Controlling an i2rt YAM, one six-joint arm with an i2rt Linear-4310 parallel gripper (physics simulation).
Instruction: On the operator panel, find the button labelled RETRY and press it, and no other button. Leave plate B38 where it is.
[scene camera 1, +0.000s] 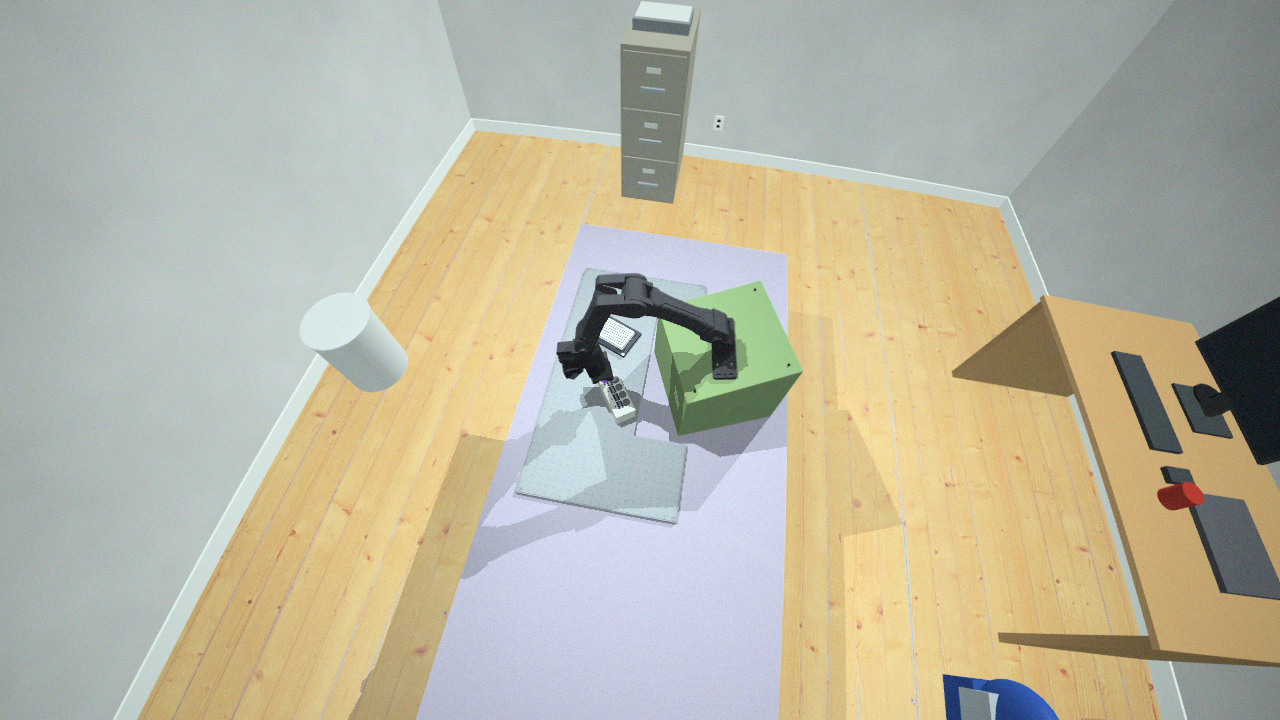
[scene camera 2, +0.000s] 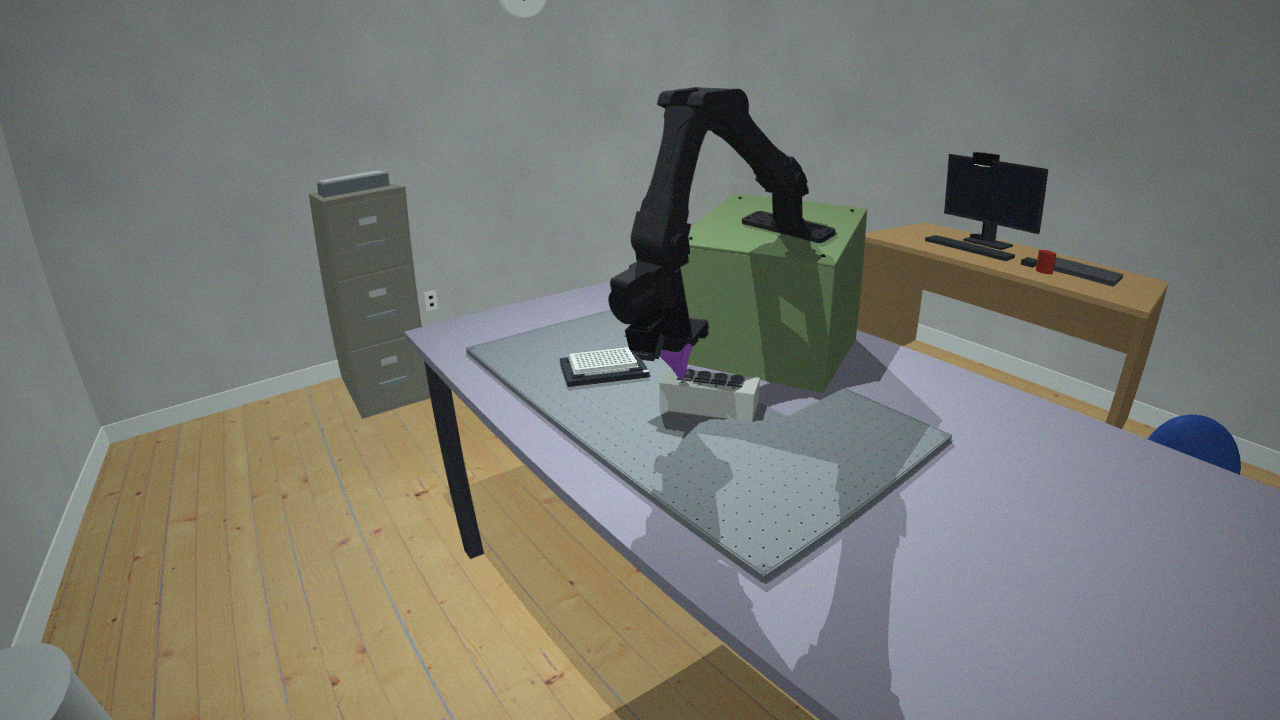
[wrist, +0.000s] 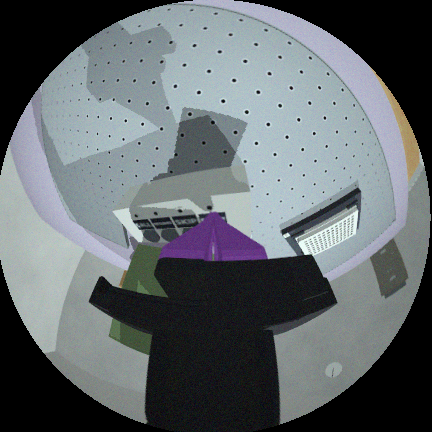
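Seen in the pictures: gripper, between the fingertips: (scene camera 1: 606, 381) (scene camera 2: 682, 377) (wrist: 212, 217); arm's base, origin of its link: (scene camera 1: 723, 348) (scene camera 2: 787, 228).
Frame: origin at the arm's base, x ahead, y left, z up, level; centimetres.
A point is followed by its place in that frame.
Observation:
The pale operator panel (scene camera 1: 624, 415) @(x 28.3, y 13.6, z -22.4 cm) (scene camera 2: 707, 402) @(x 34.6, y 7.7, z -24.7 cm) (wrist: 232, 200) @(x 37.2, y 1.1, z -22.1 cm) stands on the perforated board with a row of round dark buttons. My gripper (scene camera 1: 605, 383) @(x 35.1, y 2.3, z -21.5 cm) (scene camera 2: 683, 375) @(x 35.1, y 2.3, z -21.5 cm) (wrist: 212, 217) @(x 35.1, y 2.3, z -21.5 cm) is shut and empty. Its purple fingertips are right at the panel's end button, beside the third label (wrist: 186, 221) @(x 32.8, y 4.6, z -22.1 cm), which seems to read SKIP. In the wrist view the fingers cover that end button and most of its label, so RETRY cannot be read, and whether they touch the button is unclear. The white plate (scene camera 1: 618, 334) @(x 32.8, y -19.0, z -24.8 cm) (scene camera 2: 603, 360) @(x 35.1, y -19.1, z -24.8 cm) (wrist: 330, 234) @(x 35.1, y -19.0, z -24.7 cm) lies in a dark holder, apart from the gripper; no B38 marking is legible.
The perforated grey board (scene camera 1: 626, 474) @(x 26.5, y 31.4, z -27.3 cm) (scene camera 2: 778, 501) @(x 46.7, y 31.6, z -27.3 cm) (wrist: 300, 100) @(x 48.3, y -2.5, z -27.4 cm) lies on the lilac table (scene camera 1: 716, 582) @(x -1.4, y 61.2, z -28.7 cm) (scene camera 2: 1056, 555) @(x 30.7, y 69.9, z -28.7 cm). The green block (scene camera 1: 751, 402) @(x -10.5, y 11.4, z -11.9 cm) (scene camera 2: 729, 313) @(x 15.9, y -2.8, z -15.8 cm) (wrist: 135, 267) @(x 10.9, y 15.0, z -21.8 cm) under the arm's base stands close beside the panel. A filing cabinet (scene camera 1: 653, 102) (scene camera 2: 380, 331) and a desk (scene camera 1: 1087, 429) (scene camera 2: 1092, 295) stand away from the table.

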